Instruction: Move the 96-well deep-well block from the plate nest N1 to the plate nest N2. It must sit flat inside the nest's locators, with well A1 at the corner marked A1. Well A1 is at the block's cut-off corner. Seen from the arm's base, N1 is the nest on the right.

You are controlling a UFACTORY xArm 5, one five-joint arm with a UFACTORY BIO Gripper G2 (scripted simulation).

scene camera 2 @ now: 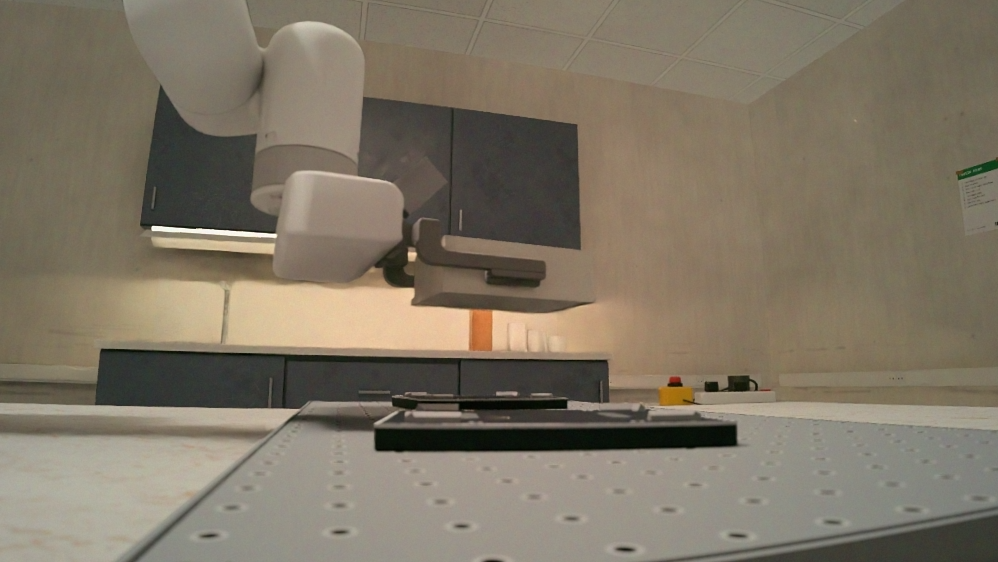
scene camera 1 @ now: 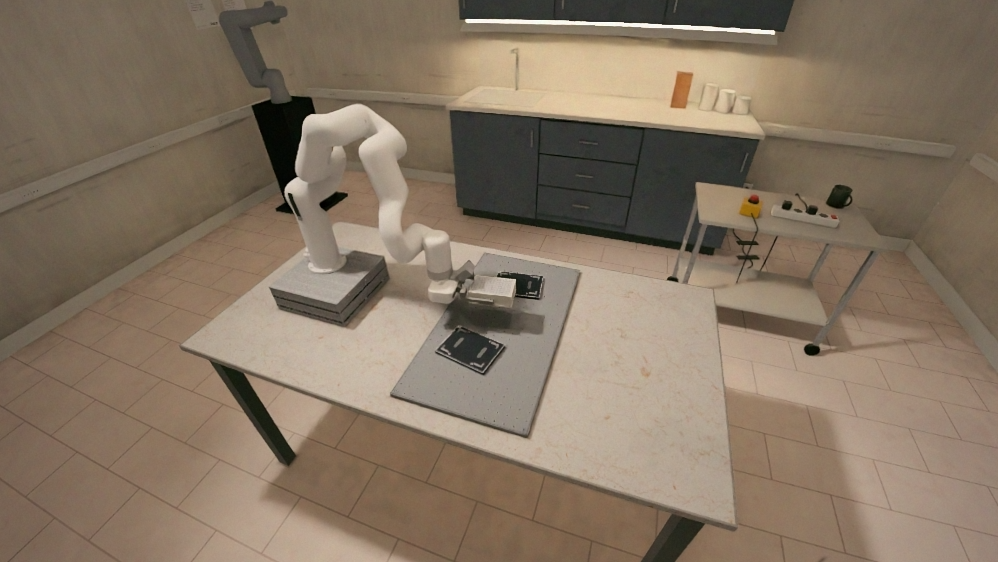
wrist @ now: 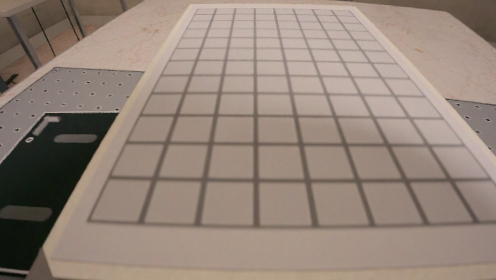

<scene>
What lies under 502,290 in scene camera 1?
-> A white 96-well deep-well block.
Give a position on a white 96-well deep-well block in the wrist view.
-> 250,139
</scene>
